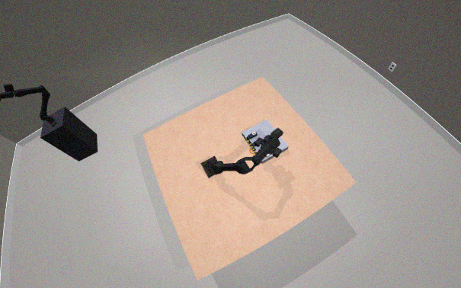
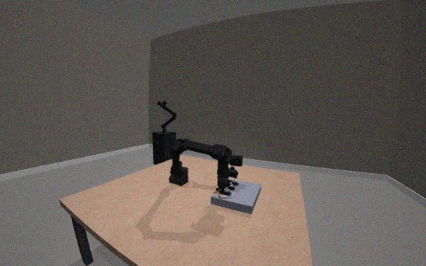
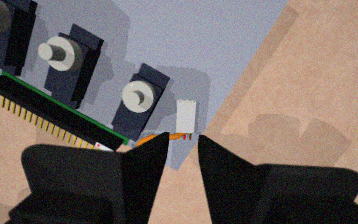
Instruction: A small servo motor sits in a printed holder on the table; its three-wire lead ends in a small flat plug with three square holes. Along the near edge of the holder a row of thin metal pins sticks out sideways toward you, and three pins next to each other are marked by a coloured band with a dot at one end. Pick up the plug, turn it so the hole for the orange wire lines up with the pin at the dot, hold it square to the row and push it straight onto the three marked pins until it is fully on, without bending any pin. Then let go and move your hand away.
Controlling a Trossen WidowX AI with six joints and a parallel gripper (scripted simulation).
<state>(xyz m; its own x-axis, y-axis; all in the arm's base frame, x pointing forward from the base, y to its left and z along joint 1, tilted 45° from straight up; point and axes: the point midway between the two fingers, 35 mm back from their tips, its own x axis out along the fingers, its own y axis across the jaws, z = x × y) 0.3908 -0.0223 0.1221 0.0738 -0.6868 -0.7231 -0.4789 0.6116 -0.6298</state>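
Right now the white band is 60 mm behind my gripper tip, 50 mm to the left of it and 20 mm below it. Also, from my gripper tip: grey printed holder 130 mm to the left, 90 mm ahead, 70 mm below.
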